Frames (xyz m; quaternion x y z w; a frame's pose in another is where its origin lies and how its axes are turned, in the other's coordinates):
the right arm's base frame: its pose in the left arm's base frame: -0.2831 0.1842 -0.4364 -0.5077 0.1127 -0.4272 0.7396
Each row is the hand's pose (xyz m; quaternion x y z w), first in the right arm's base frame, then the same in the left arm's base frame.
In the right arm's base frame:
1: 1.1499 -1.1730 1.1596 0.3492 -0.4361 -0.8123 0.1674
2: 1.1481 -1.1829 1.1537 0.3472 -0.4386 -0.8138 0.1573
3: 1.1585 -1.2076 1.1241 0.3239 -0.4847 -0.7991 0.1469
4: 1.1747 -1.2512 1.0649 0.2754 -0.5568 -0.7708 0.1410
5: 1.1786 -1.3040 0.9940 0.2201 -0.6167 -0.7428 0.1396
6: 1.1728 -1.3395 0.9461 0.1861 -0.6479 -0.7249 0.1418
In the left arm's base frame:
1: 0.5072 -0.0550 1.3969 -0.1046 -0.8653 -0.4903 0.0032
2: 0.4974 -0.0587 1.4021 0.1022 0.8682 0.4856 0.0056
3: 0.4732 -0.0888 1.4123 0.1322 0.8860 0.4442 0.0137
4: 0.4250 -0.1448 1.4263 0.1926 0.9050 0.3787 0.0224
5: 0.3574 -0.2005 1.4396 0.2553 0.9115 0.3207 0.0328
6: 0.3068 -0.2317 1.4461 0.2928 0.9108 0.2888 0.0373

